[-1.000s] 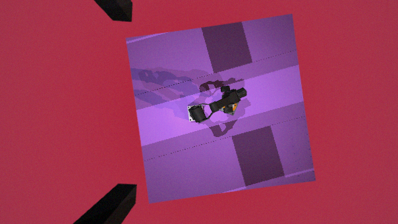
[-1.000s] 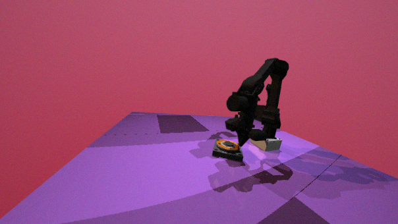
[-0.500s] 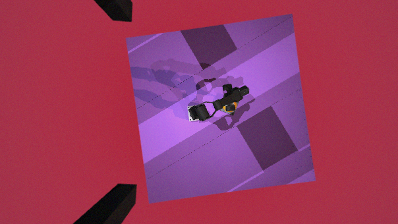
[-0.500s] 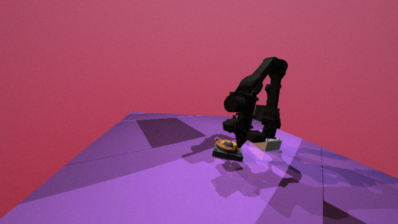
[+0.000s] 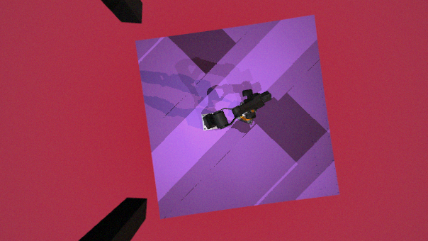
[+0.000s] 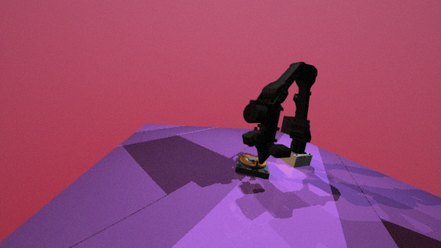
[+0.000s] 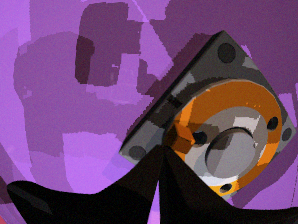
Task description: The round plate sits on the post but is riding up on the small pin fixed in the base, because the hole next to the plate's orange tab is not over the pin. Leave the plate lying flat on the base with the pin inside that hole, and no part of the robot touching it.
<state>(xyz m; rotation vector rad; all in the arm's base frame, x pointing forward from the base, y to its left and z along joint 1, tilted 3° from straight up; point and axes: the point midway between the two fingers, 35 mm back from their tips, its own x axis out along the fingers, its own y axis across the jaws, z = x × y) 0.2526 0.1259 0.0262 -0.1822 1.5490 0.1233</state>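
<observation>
Now: gripper tip 50 mm to the left of the dark square base, 20 mm above it and 10 mm short of it.
</observation>
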